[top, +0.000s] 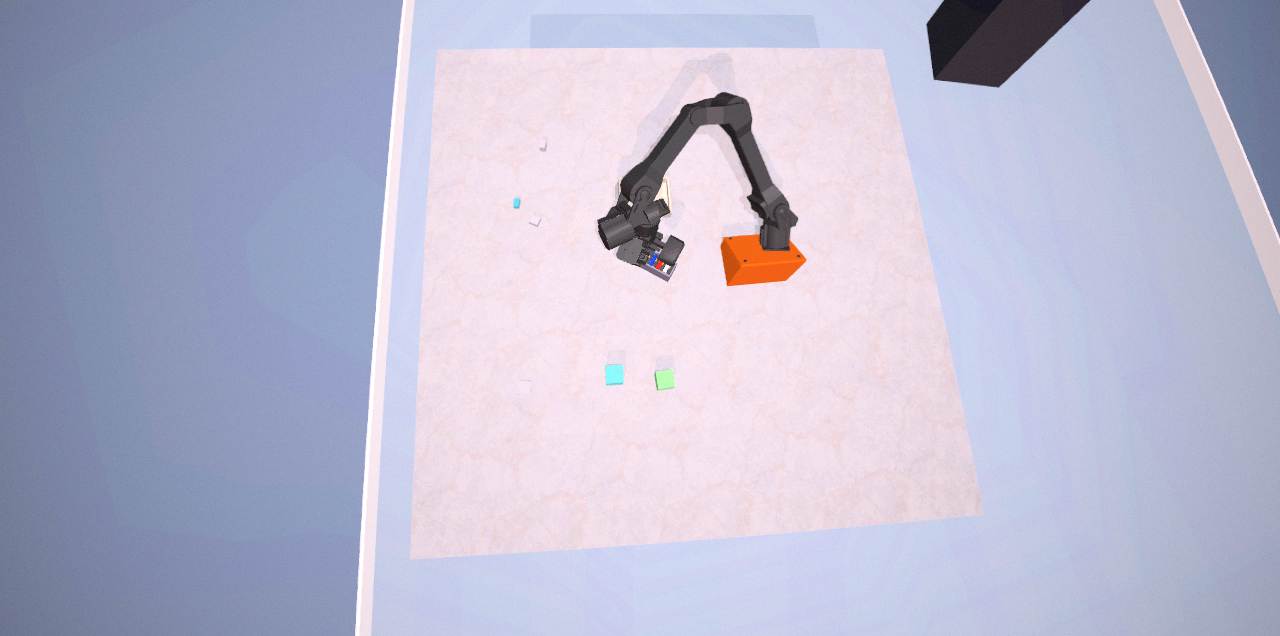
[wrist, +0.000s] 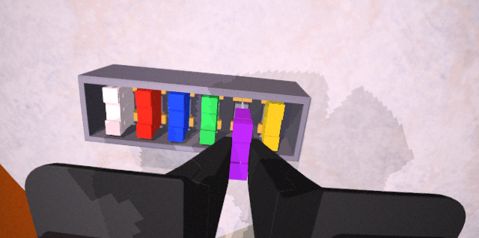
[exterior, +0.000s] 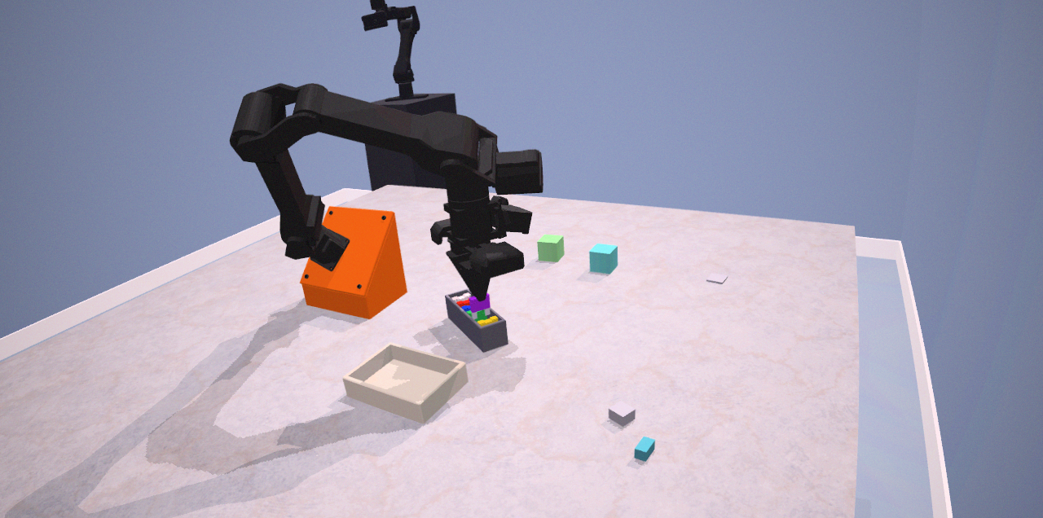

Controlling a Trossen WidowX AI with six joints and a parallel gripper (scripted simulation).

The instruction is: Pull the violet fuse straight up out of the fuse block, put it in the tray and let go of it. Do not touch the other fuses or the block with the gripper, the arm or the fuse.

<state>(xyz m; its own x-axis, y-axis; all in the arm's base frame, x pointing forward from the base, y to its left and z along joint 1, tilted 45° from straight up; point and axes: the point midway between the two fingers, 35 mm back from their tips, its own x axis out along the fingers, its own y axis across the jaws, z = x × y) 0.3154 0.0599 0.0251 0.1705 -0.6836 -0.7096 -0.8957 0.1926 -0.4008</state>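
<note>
My gripper tip is 16 cm to the left of the beige tray and 6 cm above it. From my gripper tip the other things lie so: violet fuse: 1 cm below; green cube: 30 cm to the left, 8 cm behind, 5 cm below; cyan cube: 30 cm to the left, 5 cm below, 4 cm ahead.
</note>
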